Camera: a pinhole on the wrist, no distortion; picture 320 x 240 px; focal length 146.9 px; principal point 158.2 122.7 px. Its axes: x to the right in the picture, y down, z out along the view. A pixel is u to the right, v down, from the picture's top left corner.
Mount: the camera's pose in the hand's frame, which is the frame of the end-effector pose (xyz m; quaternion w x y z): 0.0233 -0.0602 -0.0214 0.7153 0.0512 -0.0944 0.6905
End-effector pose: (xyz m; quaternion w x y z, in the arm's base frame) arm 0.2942 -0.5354 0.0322 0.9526 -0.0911 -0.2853 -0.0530
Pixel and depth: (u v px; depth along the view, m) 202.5 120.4 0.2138
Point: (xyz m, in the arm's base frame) 0.1929 -0.5351 0.2111
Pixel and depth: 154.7 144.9 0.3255
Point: 0.0790 -0.6027 0.2649
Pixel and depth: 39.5 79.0 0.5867
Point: 0.0683 -1.0841 0.5872
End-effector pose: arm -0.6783 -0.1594 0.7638 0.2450 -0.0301 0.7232 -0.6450
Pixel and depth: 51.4 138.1 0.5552
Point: -0.5895 -0.6229 1.3050
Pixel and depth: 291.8 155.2 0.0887
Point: -0.6464 -0.2334 0.7585
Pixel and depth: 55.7 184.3 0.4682
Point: -0.4788 -0.4891 1.2562
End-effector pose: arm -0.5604 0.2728 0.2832 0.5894 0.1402 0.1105 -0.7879
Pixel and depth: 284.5 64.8 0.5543
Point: -0.4032 -0.2178 0.7942
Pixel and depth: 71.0 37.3 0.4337
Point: -1.0513 0.0496 0.5433
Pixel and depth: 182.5 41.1 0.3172
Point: -0.7138 0.0288 0.5103
